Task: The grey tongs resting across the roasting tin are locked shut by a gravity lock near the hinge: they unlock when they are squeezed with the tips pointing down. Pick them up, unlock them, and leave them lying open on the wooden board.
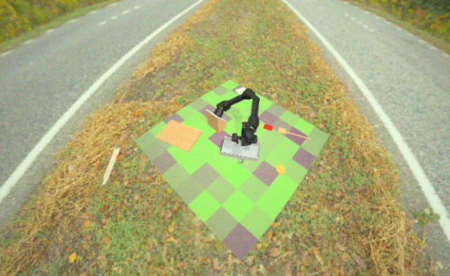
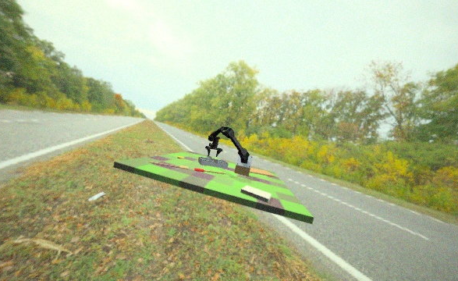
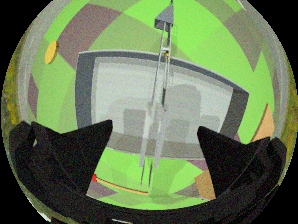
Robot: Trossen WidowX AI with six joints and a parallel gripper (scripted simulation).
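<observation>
My gripper tip is now 20 mm past the roasting tin, 10 mm to the left of it and 70 mm above it. Also, from my gripper tip: yellow lock piece (40 mm ahead, 60 mm to the right, 30 mm below); then wooden board (530 mm behind, 250 mm to the right, 90 mm below); then red-headed spatula (50 mm behind, 330 mm to the left, 90 mm below).
</observation>
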